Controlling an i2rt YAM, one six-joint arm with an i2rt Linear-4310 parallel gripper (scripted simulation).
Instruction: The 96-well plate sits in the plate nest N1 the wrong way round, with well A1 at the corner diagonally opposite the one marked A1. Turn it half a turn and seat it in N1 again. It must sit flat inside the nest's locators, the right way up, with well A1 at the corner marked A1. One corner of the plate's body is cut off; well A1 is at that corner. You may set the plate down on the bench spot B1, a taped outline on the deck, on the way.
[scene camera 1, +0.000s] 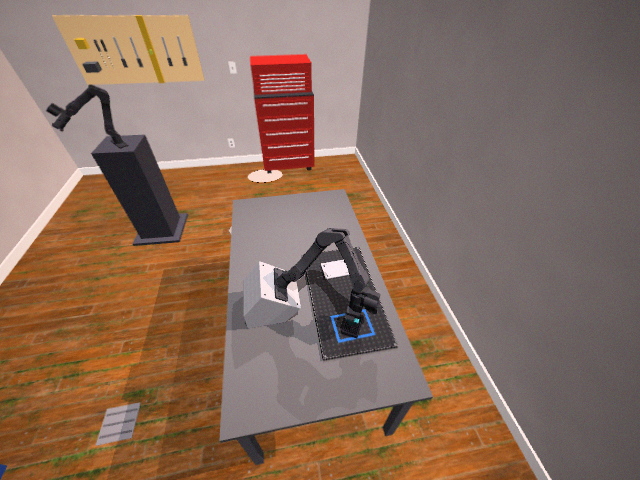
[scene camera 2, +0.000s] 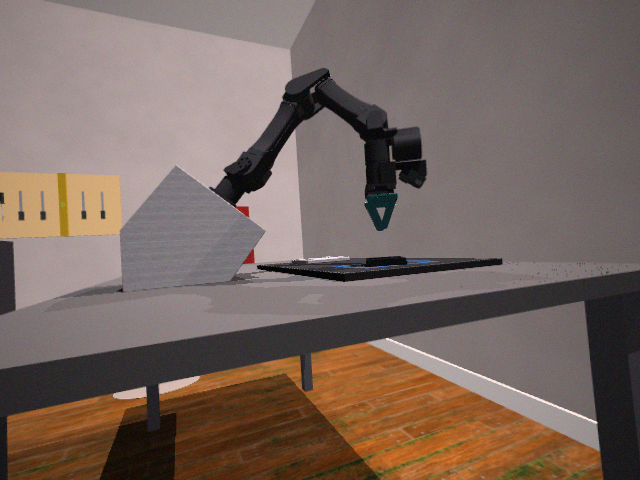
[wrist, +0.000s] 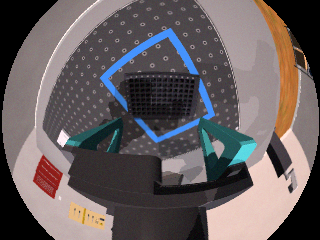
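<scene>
The gripper (scene camera 2: 381, 229) is visible, and the wrist view shows the gripper (wrist: 160, 121) too. A dark 96-well plate (wrist: 148, 104) can also be seen.
</scene>
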